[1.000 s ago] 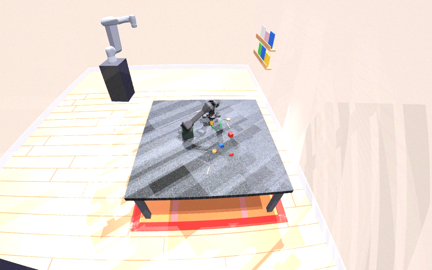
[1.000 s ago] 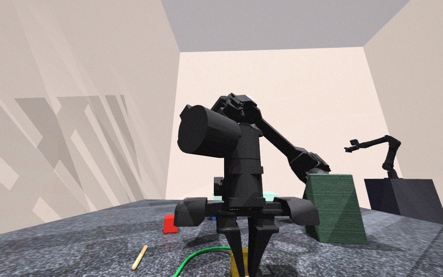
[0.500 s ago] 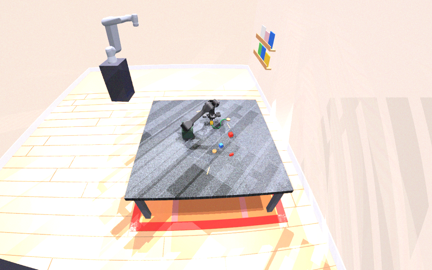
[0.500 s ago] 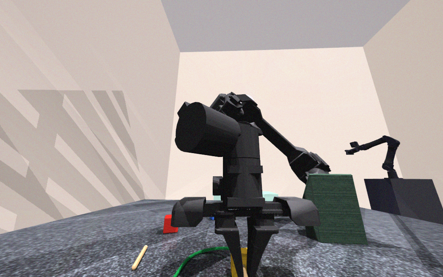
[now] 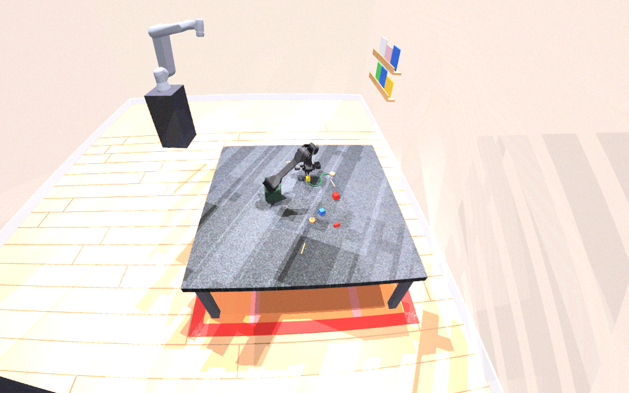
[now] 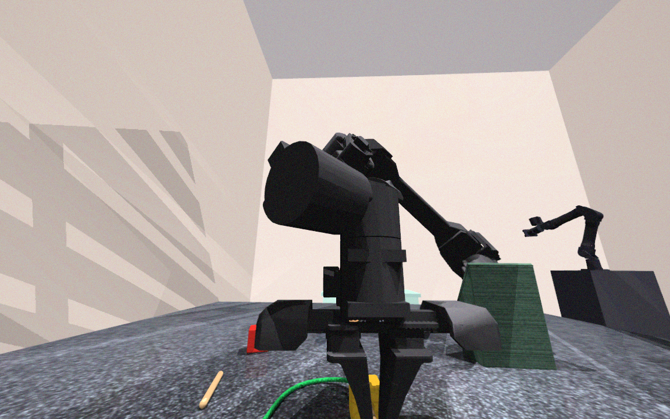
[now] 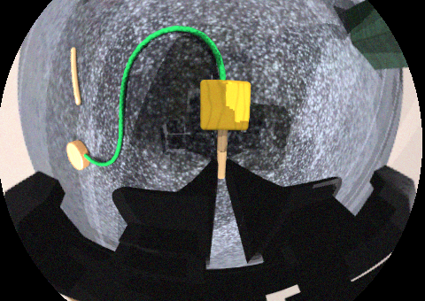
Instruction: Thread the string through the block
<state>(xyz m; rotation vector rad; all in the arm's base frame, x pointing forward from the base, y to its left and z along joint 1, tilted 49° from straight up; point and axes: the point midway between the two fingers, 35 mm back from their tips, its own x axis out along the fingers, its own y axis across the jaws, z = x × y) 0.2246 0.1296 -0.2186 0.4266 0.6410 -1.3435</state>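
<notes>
My gripper tip is now 50 mm to the left of the yellow wooden block, 10 mm below it and 10 mm short of it. From my gripper tip the other things lie so: red cube 220 mm to the right, 210 mm ahead, 10 mm above; round wooden button 190 mm ahead, 30 mm to the left; blue cube 370 mm to the right, 110 mm ahead, 10 mm above.
</notes>
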